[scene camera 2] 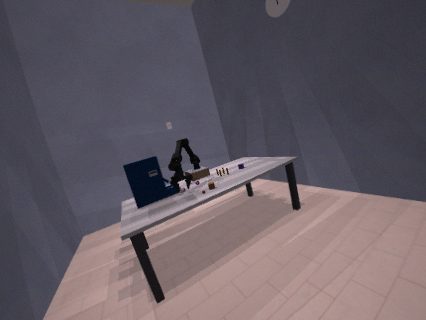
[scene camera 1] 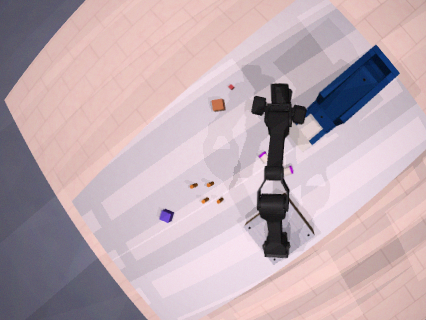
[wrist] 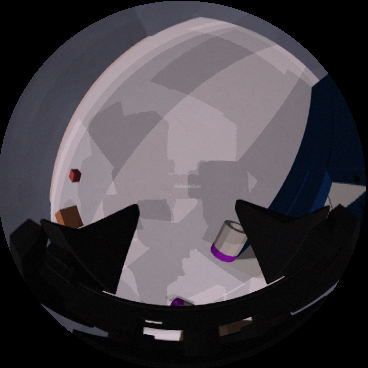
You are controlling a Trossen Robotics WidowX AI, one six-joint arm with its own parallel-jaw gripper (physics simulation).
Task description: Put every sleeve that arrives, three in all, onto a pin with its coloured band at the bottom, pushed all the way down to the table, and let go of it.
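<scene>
My gripper (scene camera 1: pixel 279 111) (scene camera 2: pixel 184 187) (wrist: pixel 187 207) is open and empty beside the blue chute. In the wrist view a pale grey sleeve (wrist: pixel 231 239) with a purple band appears to lie on its side, close to the right finger; its open end faces up and right, its band down and left. Scene camera 1 does not show it under the arm. Two other pale sleeves with purple bands, one left (scene camera 1: pixel 263 156) and one right (scene camera 1: pixel 289 170) of the forearm, are on the table. Four orange-brown pins (scene camera 1: pixel 205 200) (scene camera 2: pixel 222 172) stand left of the arm, with no sleeve on them.
The blue chute (scene camera 1: pixel 350 95) (scene camera 2: pixel 145 181) (wrist: pixel 332 120) with a white plate (scene camera 1: pixel 310 127) is right of the gripper. An orange block (scene camera 1: pixel 218 105) (wrist: pixel 68 217) and small red cube (scene camera 1: pixel 231 87) (wrist: pixel 75 175) are left. A purple cube (scene camera 1: pixel 166 216) (scene camera 2: pixel 241 166) is beyond the pins.
</scene>
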